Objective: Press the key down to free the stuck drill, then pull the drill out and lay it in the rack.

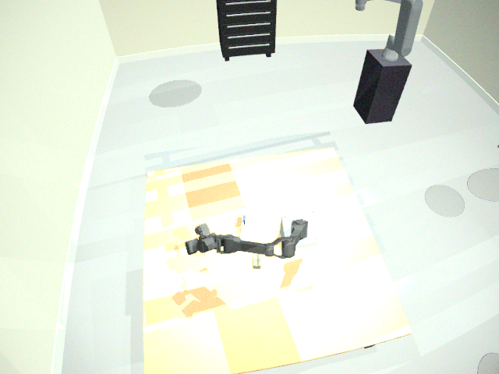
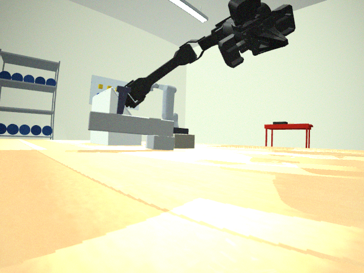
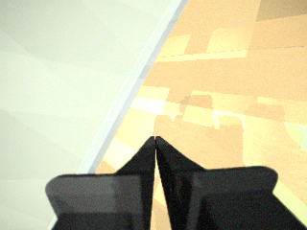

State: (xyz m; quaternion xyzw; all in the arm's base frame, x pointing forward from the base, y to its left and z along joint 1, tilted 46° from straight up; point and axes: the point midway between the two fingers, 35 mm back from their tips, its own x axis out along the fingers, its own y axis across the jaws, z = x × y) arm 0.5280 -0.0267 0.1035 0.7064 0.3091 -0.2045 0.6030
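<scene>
Right now my gripper tip is 29 cm past the dark blue key, 15 cm to the left of it and 10 cm above it. From my gripper tip the other things lie so: pale grey fixture: 28 cm behind, 16 cm below, 12 cm to the right; then grey-beige rack: 31 cm behind, 18 cm below, 6 cm to the left; then drill: 28 cm behind, 15 cm below, 10 cm to the right.
</scene>
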